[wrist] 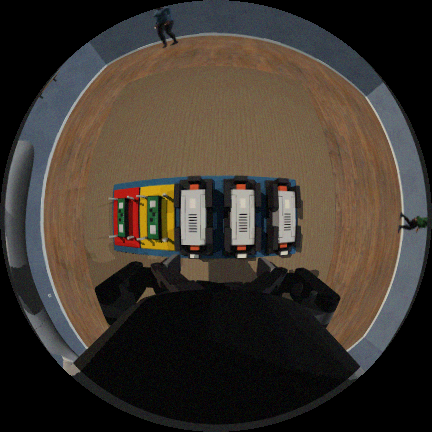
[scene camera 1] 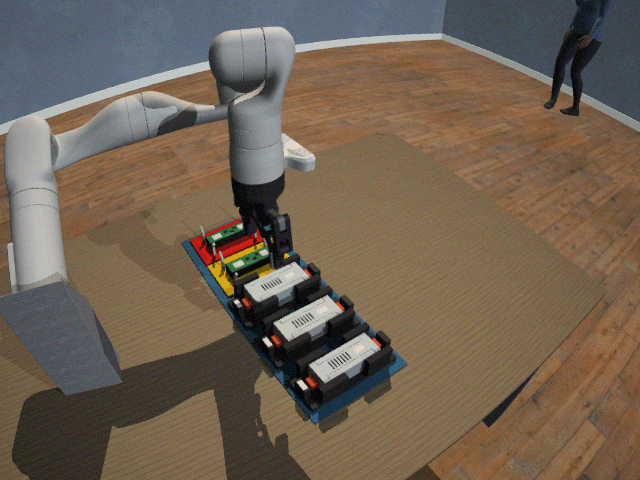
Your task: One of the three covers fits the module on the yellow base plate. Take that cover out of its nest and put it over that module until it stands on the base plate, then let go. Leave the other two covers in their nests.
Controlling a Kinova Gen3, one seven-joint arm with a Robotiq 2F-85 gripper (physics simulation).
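Seen in the pictures: gripper, fingertip midpoint: (wrist: 218,265) (scene camera 1: 263,249); arm's base, link origin: (scene camera 1: 44,298).
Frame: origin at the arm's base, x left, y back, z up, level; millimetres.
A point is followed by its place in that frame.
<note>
The yellow base plate (scene camera 1: 222,277) @(x 159, y -321, z -217 mm) (wrist: 169,215) @(x 133, y -403, z -217 mm) bears a green module (scene camera 1: 248,260) @(x 168, y -385, z -196 mm) (wrist: 154,216) @(x 166, y -394, z -196 mm) between thin upright pins. Three light grey covers sit in black nests in a row: one beside the yellow plate (scene camera 1: 278,283) @(x 61, y -416, z -173 mm) (wrist: 193,235) @(x 56, y -375, z -172 mm), a middle one (scene camera 1: 308,317) @(x -39, y -437, z -172 mm) (wrist: 242,235) @(x -47, y -398, z -172 mm), and one at the far end (scene camera 1: 343,359) @(x -148, y -455, z -172 mm) (wrist: 286,235) @(x -153, y -416, z -172 mm). They look much alike; which one fits cannot be told. My gripper (scene camera 1: 264,242) @(x 2, y -375, z -21 mm) (wrist: 218,265) @(x 2, y -375, z -21 mm) is open, empty and pointing down. In the scene view it hangs in front of the plates' right part and hides some of them.
A red base plate (scene camera 1: 202,250) @(x 260, y -297, z -216 mm) (wrist: 134,215) @(x 240, y -380, z -216 mm) with another green module (scene camera 1: 225,235) @(x 267, y -358, z -196 mm) (wrist: 121,217) @(x 273, y -368, z -196 mm) and pins lies beside the yellow one. Plates and nests share a blue board (scene camera 1: 397,364) @(x -173, y -557, z -220 mm) (wrist: 218,220) @(x 9, y -417, z -221 mm) on the table (scene camera 1: 439,258) @(x 38, y -796, z -223 mm) (wrist: 215,125) @(x 74, y -684, z -222 mm). The nests have raised black walls.
</note>
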